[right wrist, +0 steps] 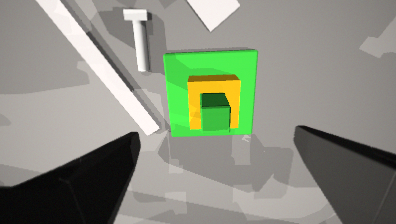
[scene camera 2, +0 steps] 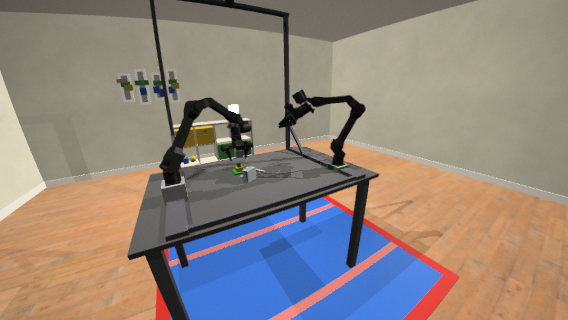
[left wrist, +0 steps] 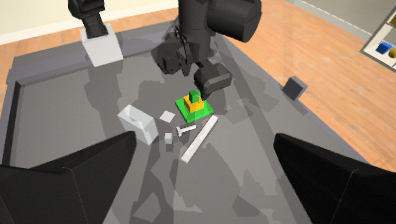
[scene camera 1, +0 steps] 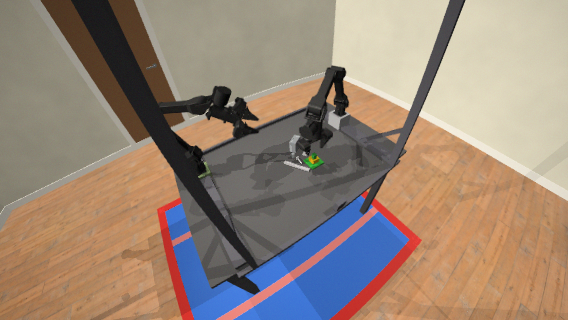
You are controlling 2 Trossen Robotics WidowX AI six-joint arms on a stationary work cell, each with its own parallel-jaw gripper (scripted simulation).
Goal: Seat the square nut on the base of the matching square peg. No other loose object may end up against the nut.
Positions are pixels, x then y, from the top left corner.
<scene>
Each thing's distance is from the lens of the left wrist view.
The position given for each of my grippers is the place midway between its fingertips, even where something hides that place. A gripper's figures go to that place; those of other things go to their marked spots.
my left gripper [left wrist: 205,138]: 11 cm
my right gripper [left wrist: 194,87]: 43 cm
</scene>
